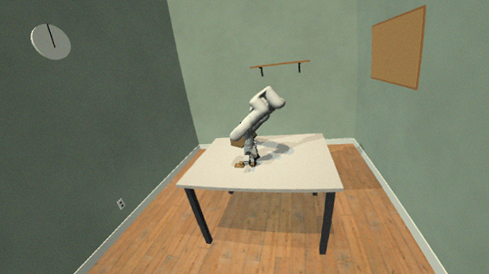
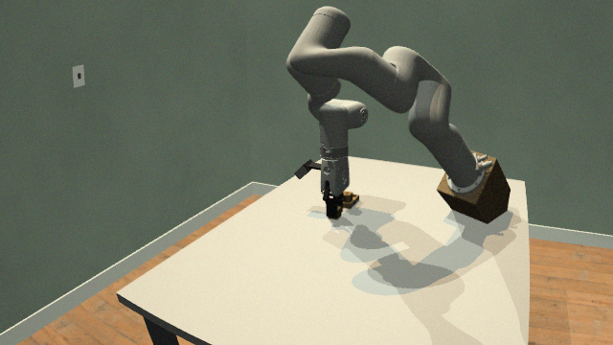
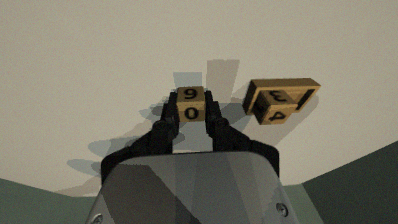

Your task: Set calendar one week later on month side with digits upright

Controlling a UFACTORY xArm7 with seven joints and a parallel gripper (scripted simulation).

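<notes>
Now: the digit cube 10 mm below my hand. Also, from my hand: wooden calendar tray: 110 mm to the right, 20 mm below.
</notes>
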